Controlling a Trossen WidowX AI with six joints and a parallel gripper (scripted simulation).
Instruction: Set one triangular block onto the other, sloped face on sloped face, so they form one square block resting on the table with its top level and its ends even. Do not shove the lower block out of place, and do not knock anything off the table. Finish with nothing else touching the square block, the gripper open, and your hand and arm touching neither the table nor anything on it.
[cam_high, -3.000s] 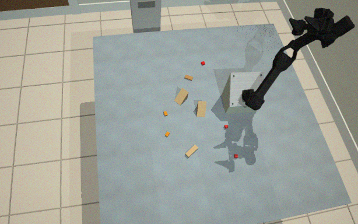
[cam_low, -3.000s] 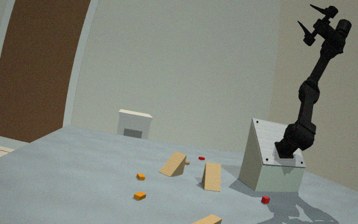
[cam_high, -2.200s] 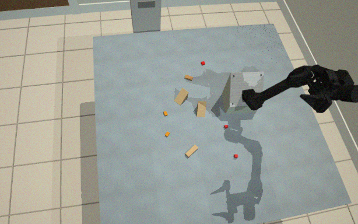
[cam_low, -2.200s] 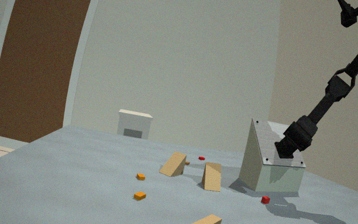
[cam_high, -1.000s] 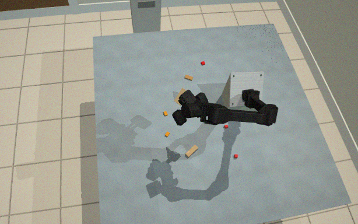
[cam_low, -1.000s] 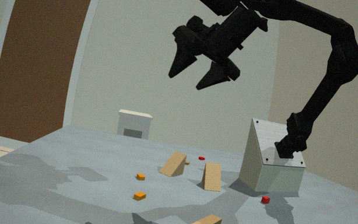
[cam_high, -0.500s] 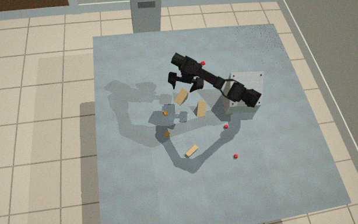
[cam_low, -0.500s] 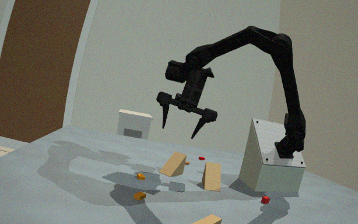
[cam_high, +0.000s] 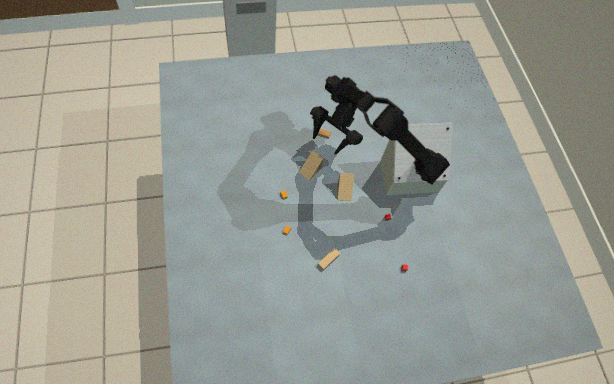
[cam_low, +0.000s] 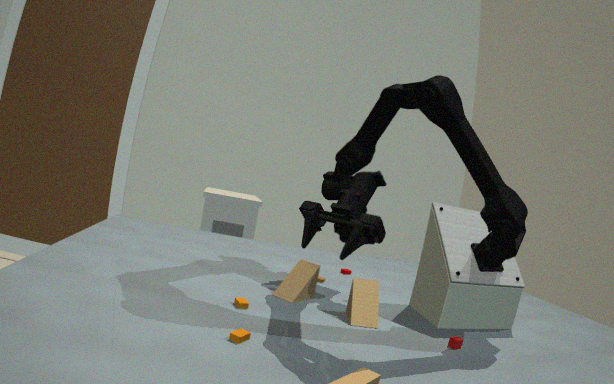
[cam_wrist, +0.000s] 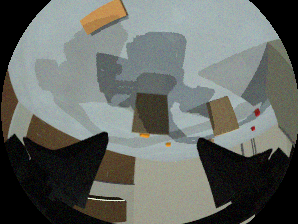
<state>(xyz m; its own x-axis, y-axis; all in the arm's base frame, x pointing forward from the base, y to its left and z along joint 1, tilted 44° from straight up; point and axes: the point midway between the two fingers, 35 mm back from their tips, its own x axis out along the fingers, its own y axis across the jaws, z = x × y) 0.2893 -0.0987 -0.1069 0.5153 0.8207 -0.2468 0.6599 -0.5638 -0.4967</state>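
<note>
Now: the tan triangular block 4 cm ahead of my gripper tip, 3 cm to the left of it and 7 cm below it. From my gripper tip the other things lie so: flat tan plank: 4 cm ahead, 37 cm to the left, 8 cm below.
</note>
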